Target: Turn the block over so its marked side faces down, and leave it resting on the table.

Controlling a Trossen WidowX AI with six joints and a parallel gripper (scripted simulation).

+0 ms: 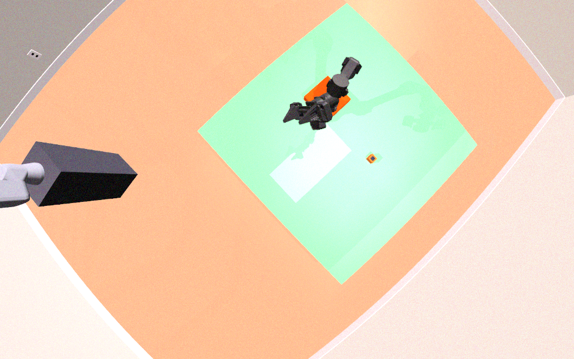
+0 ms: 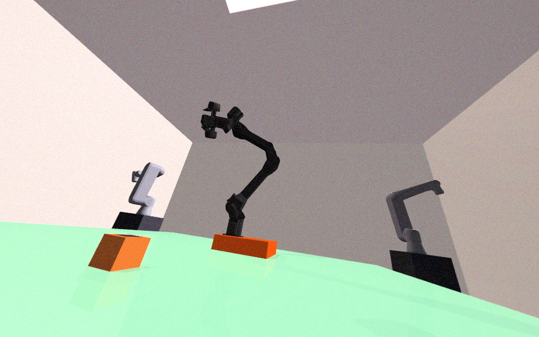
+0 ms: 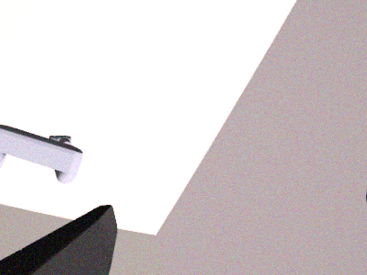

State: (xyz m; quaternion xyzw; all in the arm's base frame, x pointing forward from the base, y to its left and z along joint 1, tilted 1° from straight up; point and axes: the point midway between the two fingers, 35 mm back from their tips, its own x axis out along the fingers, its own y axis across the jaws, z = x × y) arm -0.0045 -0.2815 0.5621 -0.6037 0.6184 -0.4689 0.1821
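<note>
Now: the orange block 59 cm below my gripper tip, 41 cm ahead of it and 28 cm to the left of it.
</note>
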